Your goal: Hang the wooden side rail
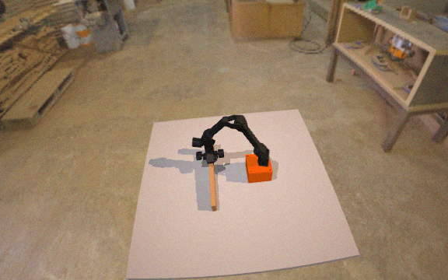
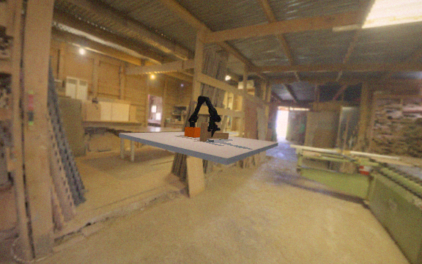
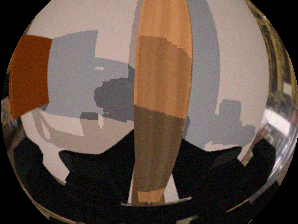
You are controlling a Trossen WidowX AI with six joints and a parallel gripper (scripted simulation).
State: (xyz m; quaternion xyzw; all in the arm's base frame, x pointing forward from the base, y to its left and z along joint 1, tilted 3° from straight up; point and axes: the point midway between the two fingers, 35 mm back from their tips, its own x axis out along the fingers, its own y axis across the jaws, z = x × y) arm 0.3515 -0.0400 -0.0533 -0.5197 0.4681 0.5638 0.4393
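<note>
Right now the upright headboard post is 2 cm ahead of my gripper tip, 12 cm to the right of it and 4 cm above it.
</note>
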